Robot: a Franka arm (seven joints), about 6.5 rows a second.
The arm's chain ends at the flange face. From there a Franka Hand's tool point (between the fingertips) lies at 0.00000 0.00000 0.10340 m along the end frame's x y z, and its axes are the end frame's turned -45 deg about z.
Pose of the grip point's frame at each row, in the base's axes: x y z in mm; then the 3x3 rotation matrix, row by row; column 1 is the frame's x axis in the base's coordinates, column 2 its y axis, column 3 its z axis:
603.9 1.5 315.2; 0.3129 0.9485 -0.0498; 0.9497 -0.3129 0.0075; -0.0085 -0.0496 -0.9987
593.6 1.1 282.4; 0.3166 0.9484 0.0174; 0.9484 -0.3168 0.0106; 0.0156 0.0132 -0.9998
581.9 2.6 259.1; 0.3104 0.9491 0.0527; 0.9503 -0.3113 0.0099; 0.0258 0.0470 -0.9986
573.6 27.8 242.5; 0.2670 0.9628 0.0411; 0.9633 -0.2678 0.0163; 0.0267 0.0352 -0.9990
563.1 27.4 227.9; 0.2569 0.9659 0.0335; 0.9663 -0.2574 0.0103; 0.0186 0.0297 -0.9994
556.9 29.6 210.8; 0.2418 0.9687 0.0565; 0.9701 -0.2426 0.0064; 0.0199 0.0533 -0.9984
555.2 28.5 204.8; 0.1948 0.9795 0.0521; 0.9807 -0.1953 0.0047; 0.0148 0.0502 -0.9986
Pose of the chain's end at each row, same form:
609.0 0.7 418.5; 0.8919 0.4494 -0.0498; 0.4503 -0.8928 0.0075; -0.0411 -0.0291 -0.9987
591.8 0.0 385.8; 0.8945 0.4468 0.0174; 0.4466 -0.8946 0.0106; 0.0204 -0.0017 -0.9998
576.5 1.6 362.4; 0.8906 0.4516 0.0527; 0.4518 -0.8921 0.0099; 0.0515 0.0150 -0.9986
569.4 26.1 345.8; 0.8696 0.4920 0.0411; 0.4918 -0.8705 0.0163; 0.0438 0.0060 -0.9990
559.6 26.3 331.2; 0.8647 0.5013 0.0335; 0.5013 -0.8653 0.0103; 0.0342 0.0078 -0.9994
551.1 28.9 314.0; 0.8560 0.5140 0.0565; 0.5144 -0.8575 0.0064; 0.0518 0.0236 -0.9984
549.8 28.0 308.1; 0.8304 0.5549 0.0521; 0.5554 -0.8316 0.0047; 0.0460 0.0250 -0.9986

